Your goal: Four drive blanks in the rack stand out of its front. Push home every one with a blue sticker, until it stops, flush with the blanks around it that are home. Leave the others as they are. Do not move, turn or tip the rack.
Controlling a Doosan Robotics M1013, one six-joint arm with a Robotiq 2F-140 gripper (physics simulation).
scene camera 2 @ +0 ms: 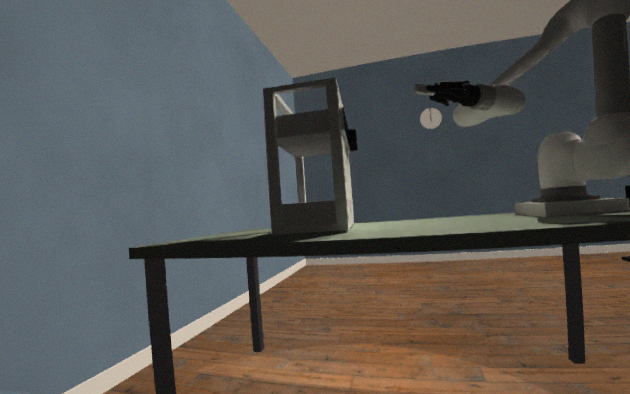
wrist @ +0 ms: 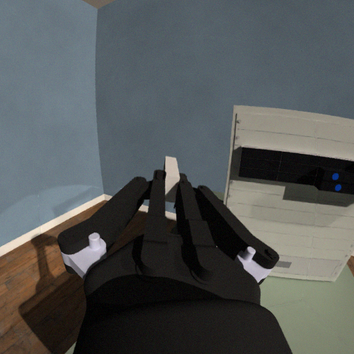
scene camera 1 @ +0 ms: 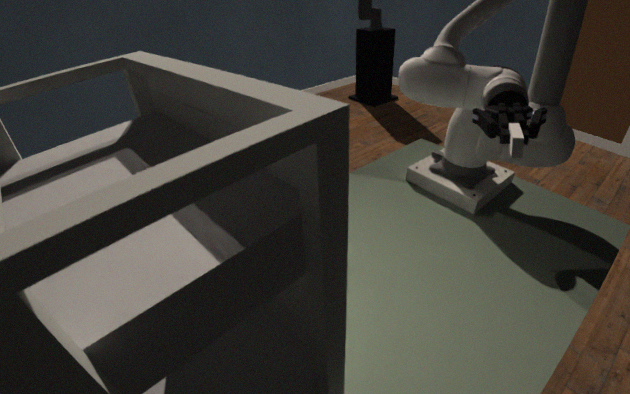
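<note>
The pale rack (scene camera 1: pixel 240 80) (scene camera 2: pixel 333 100) (wrist: pixel 285 235) stands upright on the table. In the wrist view its front is at the right, with a row of black drive blanks (wrist: pixel 260 163). Two blue stickers, an upper one (wrist: pixel 335 176) and a lower one (wrist: pixel 338 187), sit one above the other on blanks that stand out near the right edge. A black protruding part (scene camera 2: pixel 352 140) shows at the rack's front in scene camera 2. My gripper (scene camera 1: pixel 515 125) (scene camera 2: pixel 430 90) (wrist: pixel 168 166) is shut, with a pale narrow tip at its fingers. It is in the air, apart from the rack's front.
The green table top (scene camera 1: pixel 430 280) (scene camera 2: pixel 425 227) (wrist: pixel 300 305) carries the rack and the arm's base (scene camera 1: pixel 450 185) (scene camera 2: pixel 570 207). A black pedestal (scene camera 1: pixel 375 65) stands on the wooden floor behind. A blue wall (wrist: pixel 175 75) is beyond the rack in the wrist view.
</note>
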